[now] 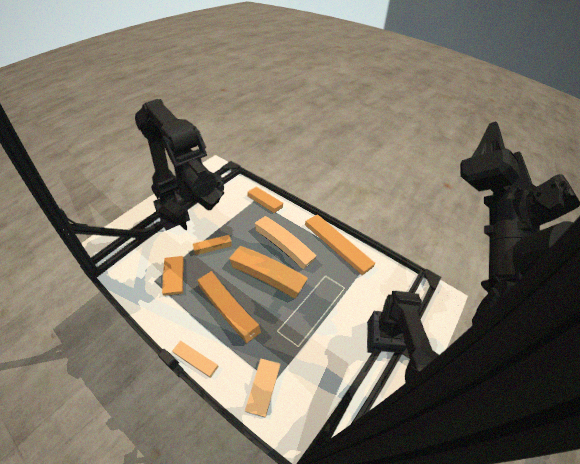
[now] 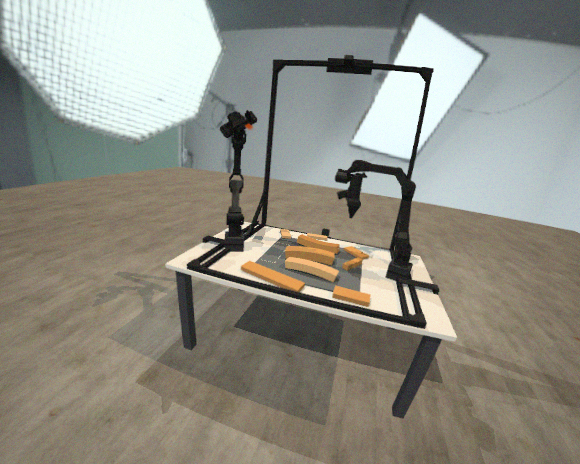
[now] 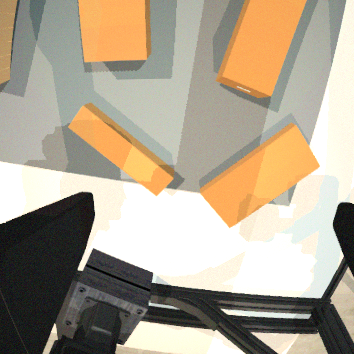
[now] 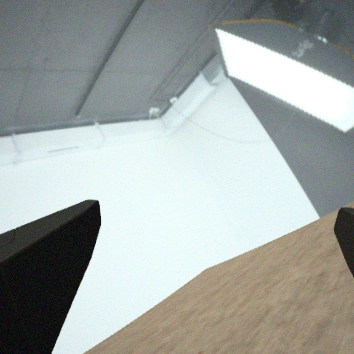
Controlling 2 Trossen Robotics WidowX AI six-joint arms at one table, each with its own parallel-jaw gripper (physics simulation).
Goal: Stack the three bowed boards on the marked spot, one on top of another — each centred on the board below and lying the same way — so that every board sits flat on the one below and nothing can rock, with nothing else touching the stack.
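Seen in the pictures: left gripper, fingertip midpoint: (image 1: 196, 219) (image 2: 350, 215) (image 3: 218, 209); right gripper, fingertip midpoint: (image 1: 505, 138) (image 2: 239, 114) (image 4: 221, 216); left arm's base at its link origin: (image 2: 401, 263) (image 3: 101, 317); right arm's base at its link origin: (image 1: 391, 327) (image 2: 234, 234).
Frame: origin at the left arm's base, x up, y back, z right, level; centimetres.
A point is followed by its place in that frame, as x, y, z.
Three bowed orange boards lie apart on the grey mat, arched upward: a paler one (image 1: 285, 242) {-2.1, -37.1, -26.3} (image 2: 311, 269) {-3.6, -33.4, -29.9} (image 3: 6, 40) {-5.0, -28.3, -23.7}, a middle one (image 1: 268, 272) {-1.3, -44.5, -14.7} (image 2: 310, 255) {-3.0, -40.5, -18.3} (image 3: 115, 30) {-2.0, -33.8, -11.3} and another one (image 1: 229, 307) {-2.9, -47.8, 0.9} (image 2: 318, 244) {-3.3, -44.8, -1.5} (image 3: 262, 45) {-2.4, -38.8, 1.8}. The marked spot (image 1: 301, 303) {-6.8, -56.5, -18.8}, a thin pale rectangle outline, has no board on it. My left gripper (image 2: 353, 212) {17.0, -29.9, -0.9} (image 3: 218, 209) {17.0, -29.9, -0.9} is open and empty, pointing down high above the table near its own arm's side. My right gripper (image 4: 221, 216) {59.8, -79.8, -31.9} is open and empty, raised high and turned away from the table.
A long straight board (image 1: 340, 244) {-4.8, -46.5, -43.1} (image 2: 272, 276) {-5.0, -43.7, -45.0} lies beside the mat. Short blocks (image 1: 265, 200) {-4.7, -13.9, -33.3} (image 1: 195, 358) {-5.6, -55.2, 16.2} (image 1: 262, 387) {-5.4, -71.7, 5.2} lie around it. Two more short blocks (image 1: 212, 245) {-4.3, -23.3, -5.9} (image 3: 121, 149) {-4.1, -22.4, -6.3} (image 1: 173, 275) {-5.2, -26.8, 10.3} (image 3: 260, 175) {-5.2, -26.5, 9.9} lie near the left arm. A black frame (image 2: 272, 150) {43.4, -91.9, 10.2} stands over the table.
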